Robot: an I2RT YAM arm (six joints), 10 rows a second.
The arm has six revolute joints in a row. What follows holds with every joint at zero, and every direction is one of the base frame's.
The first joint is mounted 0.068 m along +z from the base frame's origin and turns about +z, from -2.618 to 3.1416 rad.
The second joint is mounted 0.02 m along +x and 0.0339 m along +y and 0.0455 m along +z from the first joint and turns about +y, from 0 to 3.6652 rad.
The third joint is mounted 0.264 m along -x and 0.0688 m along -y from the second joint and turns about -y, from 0 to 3.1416 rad.
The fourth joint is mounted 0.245 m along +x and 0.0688 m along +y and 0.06 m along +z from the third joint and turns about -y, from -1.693 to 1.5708 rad.
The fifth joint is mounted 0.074 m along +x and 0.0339 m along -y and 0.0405 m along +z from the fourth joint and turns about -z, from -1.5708 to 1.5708 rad.
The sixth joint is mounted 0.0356 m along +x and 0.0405 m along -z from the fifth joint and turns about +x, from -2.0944 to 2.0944 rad.
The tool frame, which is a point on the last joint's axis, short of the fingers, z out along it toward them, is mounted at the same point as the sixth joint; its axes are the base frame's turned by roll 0, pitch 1.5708 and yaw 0 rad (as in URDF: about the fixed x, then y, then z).
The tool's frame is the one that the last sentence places.
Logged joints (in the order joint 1, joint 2, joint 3, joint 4, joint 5, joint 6), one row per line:
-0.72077, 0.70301, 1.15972, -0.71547, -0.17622, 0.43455
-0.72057, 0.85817, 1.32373, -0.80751, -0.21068, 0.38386
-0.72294, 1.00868, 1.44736, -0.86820, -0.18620, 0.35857
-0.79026, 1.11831, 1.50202, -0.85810, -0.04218, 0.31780
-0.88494, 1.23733, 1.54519, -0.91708, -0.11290, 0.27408
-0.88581, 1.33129, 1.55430, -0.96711, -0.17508, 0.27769
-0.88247, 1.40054, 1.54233, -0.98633, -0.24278, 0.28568
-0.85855, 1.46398, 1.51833, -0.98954, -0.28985, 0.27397
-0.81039, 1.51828, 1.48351, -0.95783, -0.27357, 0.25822
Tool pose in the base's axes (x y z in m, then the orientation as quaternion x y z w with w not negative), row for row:
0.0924, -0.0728, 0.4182, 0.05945, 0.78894, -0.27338, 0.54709
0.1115, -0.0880, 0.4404, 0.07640, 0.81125, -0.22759, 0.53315
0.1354, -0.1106, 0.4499, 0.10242, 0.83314, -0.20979, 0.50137
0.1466, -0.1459, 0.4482, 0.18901, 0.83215, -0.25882, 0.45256
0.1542, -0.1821, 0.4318, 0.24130, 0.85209, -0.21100, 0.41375
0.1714, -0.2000, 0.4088, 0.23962, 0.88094, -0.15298, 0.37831
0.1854, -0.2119, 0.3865, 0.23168, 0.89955, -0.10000, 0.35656
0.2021, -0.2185, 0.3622, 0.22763, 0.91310, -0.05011, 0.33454
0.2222, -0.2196, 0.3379, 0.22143, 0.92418, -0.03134, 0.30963
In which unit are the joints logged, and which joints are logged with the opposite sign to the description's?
The joints are logged in radians. Opposite sign: joint 6.
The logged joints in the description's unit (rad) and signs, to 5 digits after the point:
-0.72077, 0.70301, 1.15972, -0.71547, -0.17622, -0.43455
-0.72057, 0.85817, 1.32373, -0.80751, -0.21068, -0.38386
-0.72294, 1.00868, 1.44736, -0.86820, -0.18620, -0.35857
-0.79026, 1.11831, 1.50202, -0.85810, -0.04218, -0.31780
-0.88494, 1.23733, 1.54519, -0.91708, -0.11290, -0.27408
-0.88581, 1.33129, 1.55430, -0.96711, -0.17508, -0.27769
-0.88247, 1.40054, 1.54233, -0.98633, -0.24278, -0.28568
-0.85855, 1.46398, 1.51833, -0.98954, -0.28985, -0.27397
-0.81039, 1.51828, 1.48351, -0.95783, -0.27357, -0.25822

